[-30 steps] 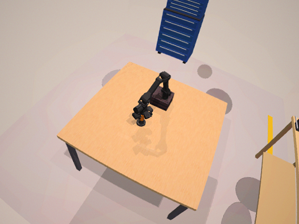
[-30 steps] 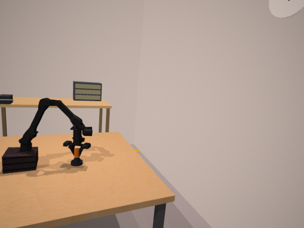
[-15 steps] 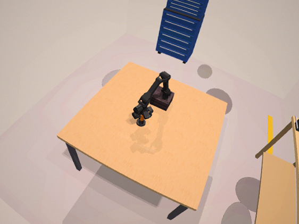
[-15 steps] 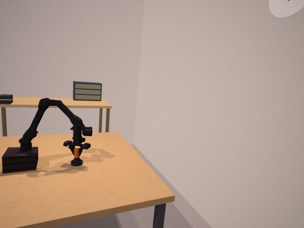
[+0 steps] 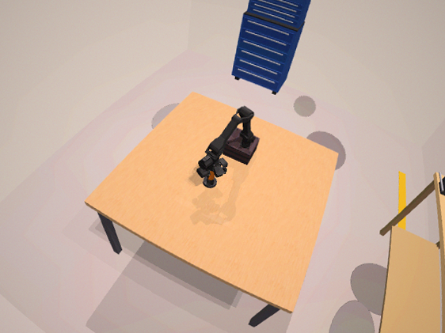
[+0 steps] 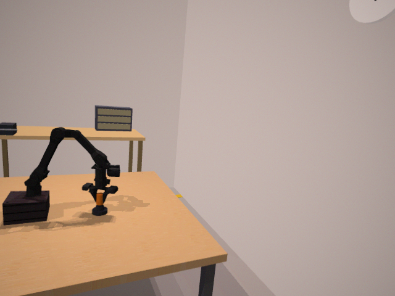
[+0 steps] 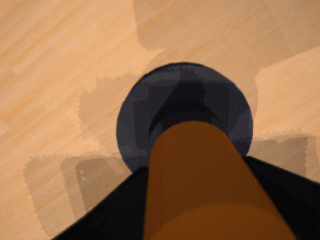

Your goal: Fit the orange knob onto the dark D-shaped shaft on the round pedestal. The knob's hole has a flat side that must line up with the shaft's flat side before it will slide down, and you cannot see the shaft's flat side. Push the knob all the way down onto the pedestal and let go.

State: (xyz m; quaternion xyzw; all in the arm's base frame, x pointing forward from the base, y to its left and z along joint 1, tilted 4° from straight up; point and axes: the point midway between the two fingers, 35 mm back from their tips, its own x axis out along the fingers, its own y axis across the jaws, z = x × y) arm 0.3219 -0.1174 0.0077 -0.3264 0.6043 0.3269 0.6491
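My gripper tip is now 3 cm above the dark round pedestal. Round my gripper tip: orange knob: 2 cm above.
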